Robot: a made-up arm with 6 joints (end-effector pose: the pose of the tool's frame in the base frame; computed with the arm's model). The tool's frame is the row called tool. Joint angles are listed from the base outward.
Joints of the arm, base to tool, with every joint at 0 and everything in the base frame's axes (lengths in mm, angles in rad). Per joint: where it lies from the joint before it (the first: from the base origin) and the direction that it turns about. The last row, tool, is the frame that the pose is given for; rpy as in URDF.
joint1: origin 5.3 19.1 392.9 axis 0 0 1
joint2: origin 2.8 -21.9 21.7 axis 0.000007 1 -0.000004
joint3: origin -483.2 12.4 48.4 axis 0.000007 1 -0.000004
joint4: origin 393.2 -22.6 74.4 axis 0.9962 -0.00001 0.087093
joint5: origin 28.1 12.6 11.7 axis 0.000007 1 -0.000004
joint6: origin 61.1 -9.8 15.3 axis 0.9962 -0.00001 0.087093
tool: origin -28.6 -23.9 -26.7 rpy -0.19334 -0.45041 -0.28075
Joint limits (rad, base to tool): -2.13..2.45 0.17..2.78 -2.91..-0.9 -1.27..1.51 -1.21..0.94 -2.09..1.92
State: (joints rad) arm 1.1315 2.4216 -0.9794 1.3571 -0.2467 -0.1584
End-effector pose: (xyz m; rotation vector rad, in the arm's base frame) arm 0.2637 0.4650 0.2511 -0.2243 0.9070 -0.0852
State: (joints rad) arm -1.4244 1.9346 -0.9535 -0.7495 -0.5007 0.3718
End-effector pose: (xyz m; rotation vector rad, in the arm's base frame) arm 0.0500 -0.5314 0.5187 -0.3499 0.3472 -1.2085
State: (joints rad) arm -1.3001 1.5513 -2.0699 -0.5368 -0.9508 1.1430
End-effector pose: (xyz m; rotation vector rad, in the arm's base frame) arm 0.1027 -0.3621 1.2045 -0.5614 -1.4926 -0.6055
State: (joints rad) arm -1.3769 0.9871 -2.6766 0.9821 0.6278 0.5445
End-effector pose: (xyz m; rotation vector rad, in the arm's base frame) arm -0.0703 0.3431 1.2701 0.0477 -1.3315 -0.4431
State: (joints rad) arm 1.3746 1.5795 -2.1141 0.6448 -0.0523 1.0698
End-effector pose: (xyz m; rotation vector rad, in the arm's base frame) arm 0.0994 0.4153 1.1960 1.6234 0.5927 1.0130
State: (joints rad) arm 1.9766 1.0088 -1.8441 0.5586 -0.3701 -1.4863
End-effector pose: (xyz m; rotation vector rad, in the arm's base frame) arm 0.0776 0.0492 1.2463 0.6191 -1.4683 0.4748
